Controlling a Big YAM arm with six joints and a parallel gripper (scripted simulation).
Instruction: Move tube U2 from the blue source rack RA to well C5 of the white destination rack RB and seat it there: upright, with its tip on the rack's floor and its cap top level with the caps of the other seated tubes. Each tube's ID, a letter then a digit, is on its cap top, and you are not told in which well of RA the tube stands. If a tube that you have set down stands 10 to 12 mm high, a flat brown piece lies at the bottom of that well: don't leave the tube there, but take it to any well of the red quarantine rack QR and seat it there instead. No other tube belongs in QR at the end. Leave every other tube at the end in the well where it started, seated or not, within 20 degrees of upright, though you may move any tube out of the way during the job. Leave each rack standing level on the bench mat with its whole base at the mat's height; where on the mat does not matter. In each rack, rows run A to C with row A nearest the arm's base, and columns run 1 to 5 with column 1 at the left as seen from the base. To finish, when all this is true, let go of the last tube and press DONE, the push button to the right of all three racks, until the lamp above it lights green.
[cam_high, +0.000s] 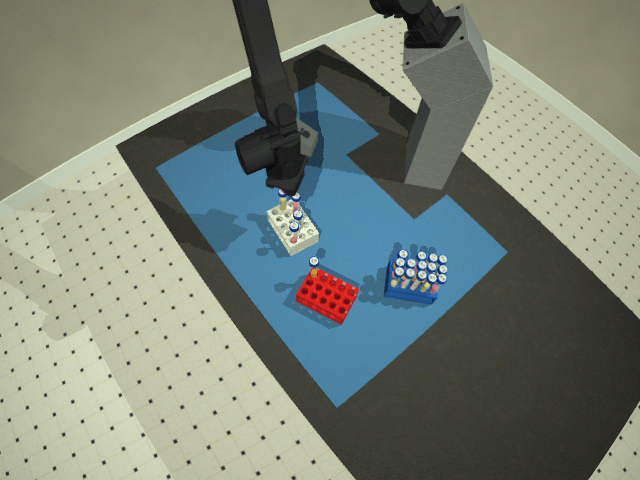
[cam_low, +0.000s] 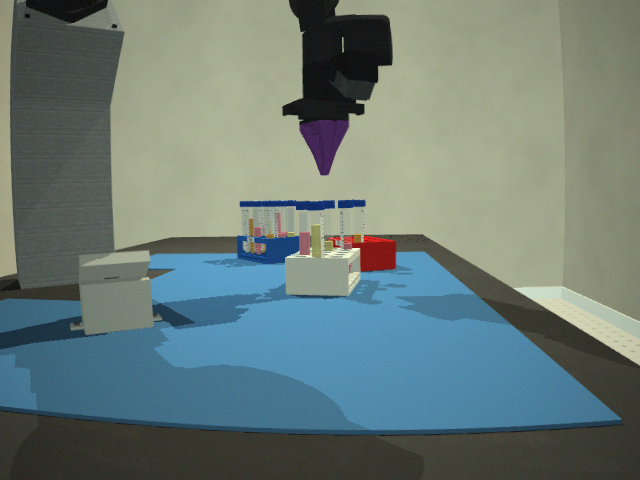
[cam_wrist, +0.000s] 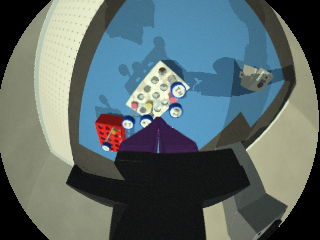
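Right now the grey done button box is 270 mm behind my hand, 160 mm to the right of it and 140 mm below it. The rest, counted from my hand: white rack RB 10 mm to the left, 140 mm below; red rack QR 90 mm ahead, 200 mm to the left, 140 mm below.
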